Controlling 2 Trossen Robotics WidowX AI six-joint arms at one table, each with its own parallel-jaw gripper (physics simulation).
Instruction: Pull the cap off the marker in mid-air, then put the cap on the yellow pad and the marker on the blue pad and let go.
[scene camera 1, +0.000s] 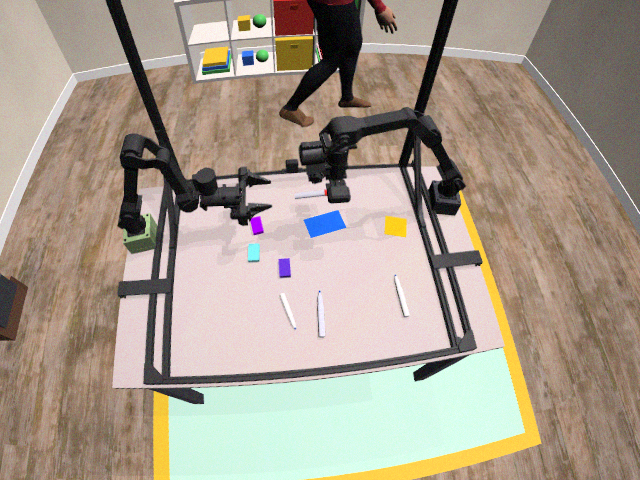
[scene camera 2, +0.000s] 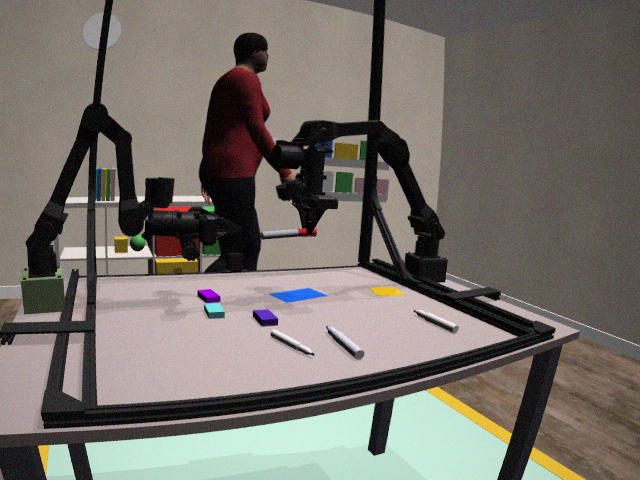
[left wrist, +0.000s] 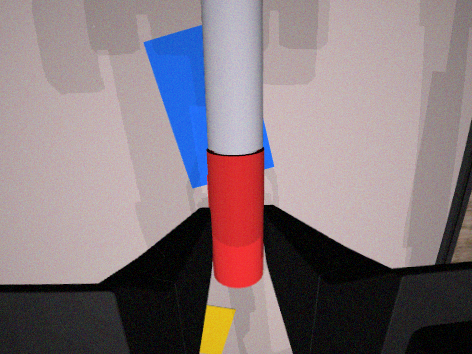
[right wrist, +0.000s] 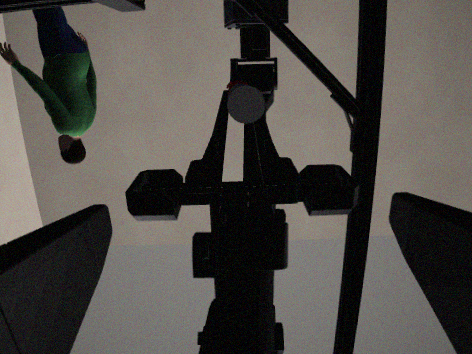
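Seen in the pictures: left gripper, between the fingertips: (scene camera 2: 307, 233) (left wrist: 236, 218); right gripper, between the fingertips: (scene camera 1: 271, 193) (scene camera 2: 235, 226) (right wrist: 251, 213); left arm's base, origin of its link: (scene camera 1: 447, 191) (scene camera 2: 426, 256) (right wrist: 254, 25); right arm's base, origin of its link: (scene camera 1: 136, 227) (scene camera 2: 41, 273).
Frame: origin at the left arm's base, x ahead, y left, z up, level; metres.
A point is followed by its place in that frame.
Note:
The white marker (scene camera 1: 310, 195) {x 0.481, y 0.137, z 0.086 m} (scene camera 2: 280, 234) {x 0.485, y 0.140, z 0.082 m} (left wrist: 234, 75) {x 0.462, y 0.127, z 0.092 m} (right wrist: 246, 104) {x 0.529, y 0.139, z 0.078 m} is level in the air with its red cap (scene camera 1: 326, 192) {x 0.434, y 0.127, z 0.093 m} (scene camera 2: 301, 232) {x 0.431, y 0.130, z 0.087 m} (left wrist: 236, 195) {x 0.428, y 0.121, z 0.094 m} on. My left gripper (scene camera 2: 309, 230) {x 0.414, y 0.118, z 0.082 m} (left wrist: 236, 218) {x 0.414, y 0.118, z 0.082 m}, pointing down, is shut on the cap. My right gripper (scene camera 1: 270, 193) {x 0.597, y 0.153, z 0.103 m} is open and empty, level, facing the marker's bare end with a gap between. The blue pad (scene camera 1: 324, 224) {x 0.432, y 0.135, z -0.071 m} (scene camera 2: 298, 295) {x 0.431, y 0.137, z -0.071 m} (left wrist: 175, 80) {x 0.448, y 0.165, z -0.071 m} lies on the table below. The yellow pad (scene camera 1: 395, 226) {x 0.185, y 0.121, z -0.071 m} (scene camera 2: 386, 291) {x 0.185, y 0.122, z -0.071 m} (left wrist: 216, 325) {x 0.193, y 0.097, z -0.071 m} lies to its right in the scene views. The left fingertips are hidden in scene camera 1.
Three other white markers (scene camera 1: 287, 311) {x 0.522, y 0.459, z -0.057 m} (scene camera 1: 321, 314) {x 0.422, y 0.461, z -0.052 m} (scene camera 1: 401, 295) {x 0.180, y 0.385, z -0.053 m} lie toward the near edge of the table. A magenta block (scene camera 1: 256, 225) {x 0.658, y 0.168, z -0.057 m}, a cyan block (scene camera 1: 253, 252) {x 0.652, y 0.271, z -0.057 m} and a purple block (scene camera 1: 284, 267) {x 0.547, y 0.315, z -0.056 m} lie left of the blue pad. A black frame (scene camera 1: 310, 371) {x 0.442, y 0.633, z -0.057 m} borders the table.

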